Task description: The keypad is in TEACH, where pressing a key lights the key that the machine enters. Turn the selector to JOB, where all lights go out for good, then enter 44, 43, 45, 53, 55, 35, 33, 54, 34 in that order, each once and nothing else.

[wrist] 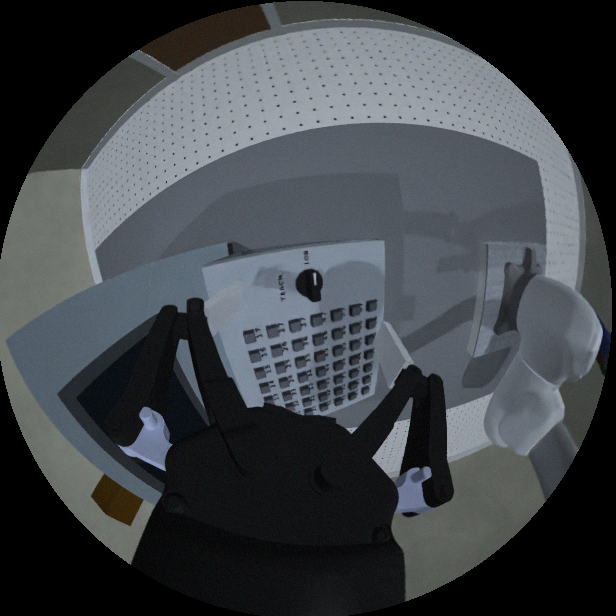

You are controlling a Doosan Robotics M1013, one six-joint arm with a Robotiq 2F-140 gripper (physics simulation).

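Note:
The light grey keypad panel (298, 327) lies in the middle of the wrist view, seen at a slant. Its black selector knob (309, 284) sits above the grid of keys, with the TEACH label (281, 285) to its left and the JOB label (306, 257) above it. The knob's white mark points toward JOB. The grid of small dark keys (313, 359) shows no lit key. My gripper (281, 459) is open and empty, its black fingers spread wide on either side of the panel's near edge. It hovers apart from the panel. The gripper body hides the lowest keys.
The panel rests on a grey mat on a white perforated table (321, 97). A flat grey box with a dark face (109, 385) lies to the left. A small plate with a dark lever (508, 293) stands to the right, behind the arm's white links (540, 367).

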